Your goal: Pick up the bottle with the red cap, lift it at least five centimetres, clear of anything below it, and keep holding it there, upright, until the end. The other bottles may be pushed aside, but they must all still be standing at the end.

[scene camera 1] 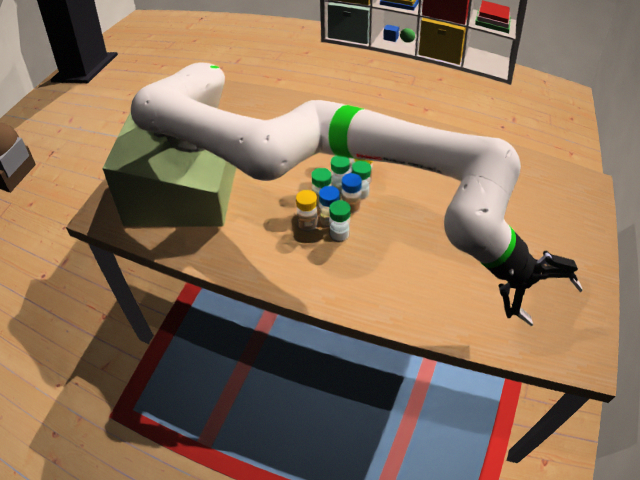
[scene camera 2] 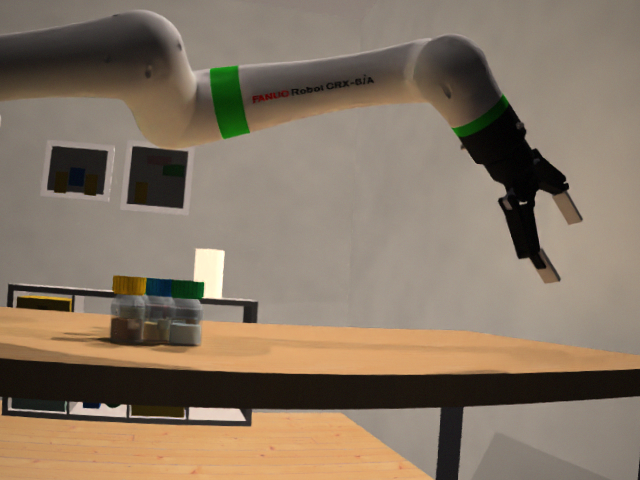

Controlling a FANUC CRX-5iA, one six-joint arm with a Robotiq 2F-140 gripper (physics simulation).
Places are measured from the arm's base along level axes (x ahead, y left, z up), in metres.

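Pixels of known places: gripper, fingertip midpoint: (scene camera 1: 555, 304) (scene camera 2: 564, 250).
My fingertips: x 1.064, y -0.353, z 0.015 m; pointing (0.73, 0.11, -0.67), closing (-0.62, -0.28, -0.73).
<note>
Ahead of a thing's pixels: the offset from my fingertips to its top centre. Level surfaces: height alone.
The bottle with the red cap does not show in either view; in the scene camera 1 view the arm covers the back of the bottle group. Upright bottles stand close together on the table: a yellow-capped one {dx -0.669, dy +0.250, dz -0.083 m} (scene camera 1: 307, 210) (scene camera 2: 128, 310), a blue-capped one {dx -0.615, dy +0.281, dz -0.083 m} (scene camera 1: 328, 205), another blue-capped one {dx -0.569, dy +0.348, dz -0.083 m} (scene camera 1: 351, 191), a green-capped one {dx -0.574, dy +0.236, dz -0.083 m} (scene camera 1: 339, 221) (scene camera 2: 186, 313) at the front, and several more green-capped ones behind. A sliver of a yellow cap {dx -0.555, dy +0.408, dz -0.083 m} (scene camera 1: 367, 163) shows under the arm. My gripper (scene camera 1: 554, 305) (scene camera 2: 561, 250) is open and empty, high above the table's right end, far from the bottles.
The wooden table {dz -0.188 m} (scene camera 1: 413, 289) (scene camera 2: 361, 351) carries the green robot base block (scene camera 1: 170, 198) at its left end. My white arm (scene camera 1: 413, 139) (scene camera 2: 320, 87) stretches over the back of the bottle group. A shelf unit (scene camera 1: 322, 20) stands on the floor behind the table.
</note>
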